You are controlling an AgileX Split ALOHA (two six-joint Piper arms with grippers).
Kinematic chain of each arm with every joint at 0, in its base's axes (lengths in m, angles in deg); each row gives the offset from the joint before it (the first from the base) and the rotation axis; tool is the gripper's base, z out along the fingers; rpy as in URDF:
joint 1: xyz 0 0 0.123 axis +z
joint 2: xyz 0 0 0 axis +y
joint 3: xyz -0.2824 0 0.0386 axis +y
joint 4: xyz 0.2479 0 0.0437 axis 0.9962 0 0.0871
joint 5: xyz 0 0 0 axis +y
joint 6: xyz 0.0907 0 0.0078 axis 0.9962 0 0.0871
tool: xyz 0 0 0 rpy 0 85 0
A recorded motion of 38 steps. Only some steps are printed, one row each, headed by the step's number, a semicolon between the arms.
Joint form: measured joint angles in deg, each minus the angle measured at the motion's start. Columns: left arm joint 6, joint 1, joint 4, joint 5, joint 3, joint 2; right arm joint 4, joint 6, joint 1, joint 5, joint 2, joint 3.
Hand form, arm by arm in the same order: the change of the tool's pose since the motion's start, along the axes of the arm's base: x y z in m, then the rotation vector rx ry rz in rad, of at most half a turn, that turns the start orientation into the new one. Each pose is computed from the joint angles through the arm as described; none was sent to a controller.
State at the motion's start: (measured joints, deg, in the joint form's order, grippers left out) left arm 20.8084 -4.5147 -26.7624 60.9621 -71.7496 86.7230; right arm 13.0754 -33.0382 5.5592 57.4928 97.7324 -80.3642
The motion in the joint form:
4: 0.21 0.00 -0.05 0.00 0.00 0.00; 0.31 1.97 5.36 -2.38 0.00 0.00
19: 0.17 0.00 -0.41 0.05 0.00 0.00; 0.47 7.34 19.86 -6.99 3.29 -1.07
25: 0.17 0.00 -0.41 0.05 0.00 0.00; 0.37 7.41 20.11 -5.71 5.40 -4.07
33: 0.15 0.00 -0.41 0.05 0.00 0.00; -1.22 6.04 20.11 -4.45 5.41 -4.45
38: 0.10 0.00 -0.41 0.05 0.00 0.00; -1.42 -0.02 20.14 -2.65 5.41 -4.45
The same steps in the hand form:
4: 0.0000 -0.0001 0.0000 0.0003 -0.0015 -0.0030; -0.0029 0.0334 0.0014 0.0206 -0.0313 0.0518
19: -0.0001 -0.0005 0.0002 -0.0061 0.0001 -0.0017; -0.0191 0.1255 -0.0116 0.0643 -0.0404 0.2016
25: -0.0001 -0.0005 0.0002 -0.0061 0.0001 -0.0017; -0.0110 0.1314 -0.0116 0.0624 -0.0340 0.2102
33: -0.0001 -0.0005 0.0002 -0.0062 0.0002 -0.0014; -0.0113 0.1294 -0.0110 0.0256 -0.0348 0.2435
38: -0.0001 -0.0005 0.0002 -0.0065 0.0006 -0.0006; -0.0138 0.1286 -0.0121 -0.0179 -0.0347 0.3476

